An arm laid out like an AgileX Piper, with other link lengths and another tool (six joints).
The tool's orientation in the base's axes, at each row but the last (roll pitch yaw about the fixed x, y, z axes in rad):
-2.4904 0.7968 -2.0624
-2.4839 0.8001 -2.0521
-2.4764 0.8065 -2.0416
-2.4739 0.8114 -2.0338
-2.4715 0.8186 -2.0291
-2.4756 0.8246 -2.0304
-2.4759 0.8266 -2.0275
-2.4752 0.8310 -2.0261
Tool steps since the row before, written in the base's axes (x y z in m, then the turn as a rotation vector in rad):
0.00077 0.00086 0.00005 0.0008 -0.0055 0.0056
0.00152 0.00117 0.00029 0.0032 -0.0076 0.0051
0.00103 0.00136 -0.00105 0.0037 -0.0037 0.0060
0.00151 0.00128 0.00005 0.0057 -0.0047 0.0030
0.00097 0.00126 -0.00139 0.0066 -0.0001 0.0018
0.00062 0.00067 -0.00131 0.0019 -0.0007 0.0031
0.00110 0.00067 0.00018 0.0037 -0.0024 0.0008
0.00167 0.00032 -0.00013 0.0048 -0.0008 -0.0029
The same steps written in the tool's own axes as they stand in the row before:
-0.00082 0.00025 0.00078 -0.0009 -0.0069 -0.0037
-0.00142 0.00000 0.00132 0.0000 -0.0095 -0.0019
-0.00040 0.00096 0.00171 -0.0032 -0.0072 -0.0011
-0.00129 0.00018 0.00149 -0.0010 -0.0077 0.0019
-0.00005 0.00105 0.00183 -0.0032 -0.0042 0.0044
0.00037 0.00074 0.00136 -0.0024 -0.0028 -0.0003
-0.00087 -0.00013 0.00096 -0.0002 -0.0040 0.0020
-0.00059 -0.00055 0.00150 0.0012 -0.0018 0.0052

